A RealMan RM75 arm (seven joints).
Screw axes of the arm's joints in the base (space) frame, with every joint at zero. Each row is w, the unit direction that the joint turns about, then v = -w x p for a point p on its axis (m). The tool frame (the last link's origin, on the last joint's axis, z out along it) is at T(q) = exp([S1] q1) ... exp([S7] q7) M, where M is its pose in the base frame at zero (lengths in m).
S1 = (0, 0, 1, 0.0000, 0.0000, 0.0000)
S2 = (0, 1, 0, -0.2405, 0.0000, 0.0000)
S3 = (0, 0, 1, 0.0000, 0.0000, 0.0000)
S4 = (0, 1, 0, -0.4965, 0.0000, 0.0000)
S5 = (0, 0, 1, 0.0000, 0.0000, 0.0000)
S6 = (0, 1, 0, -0.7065, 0.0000, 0.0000)
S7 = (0, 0, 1, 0.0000, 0.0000, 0.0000)
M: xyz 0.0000 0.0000 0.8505 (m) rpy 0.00 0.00 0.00 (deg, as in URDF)
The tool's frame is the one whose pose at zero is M.
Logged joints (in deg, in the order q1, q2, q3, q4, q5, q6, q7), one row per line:
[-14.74, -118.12, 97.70, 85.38, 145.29, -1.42, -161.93]
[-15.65, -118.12, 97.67, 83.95, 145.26, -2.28, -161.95]
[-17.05, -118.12, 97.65, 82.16, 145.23, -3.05, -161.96]
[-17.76, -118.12, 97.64, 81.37, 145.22, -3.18, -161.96]
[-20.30, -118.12, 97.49, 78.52, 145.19, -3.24, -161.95]
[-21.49, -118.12, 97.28, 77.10, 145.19, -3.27, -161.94]
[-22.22, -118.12, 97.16, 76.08, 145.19, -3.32, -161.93]
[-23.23, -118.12, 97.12, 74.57, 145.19, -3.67, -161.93]
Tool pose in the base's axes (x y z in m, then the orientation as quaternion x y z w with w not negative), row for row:
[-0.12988, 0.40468, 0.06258, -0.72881, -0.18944, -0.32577, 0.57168]
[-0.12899, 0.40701, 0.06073, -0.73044, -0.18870, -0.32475, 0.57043]
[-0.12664, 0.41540, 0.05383, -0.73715, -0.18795, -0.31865, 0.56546]
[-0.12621, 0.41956, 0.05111, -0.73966, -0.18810, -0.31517, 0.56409]
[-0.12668, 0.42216, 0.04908, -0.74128, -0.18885, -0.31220, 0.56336]
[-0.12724, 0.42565, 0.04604, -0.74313, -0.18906, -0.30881, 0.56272]
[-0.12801, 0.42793, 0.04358, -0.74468, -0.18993, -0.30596, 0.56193]
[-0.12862, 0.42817, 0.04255, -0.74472, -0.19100, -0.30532, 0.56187]
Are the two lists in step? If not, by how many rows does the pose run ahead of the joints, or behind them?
The pose runs 2 rows ahead of the joints: the pose in row i belongs to the joints in row i + 2.
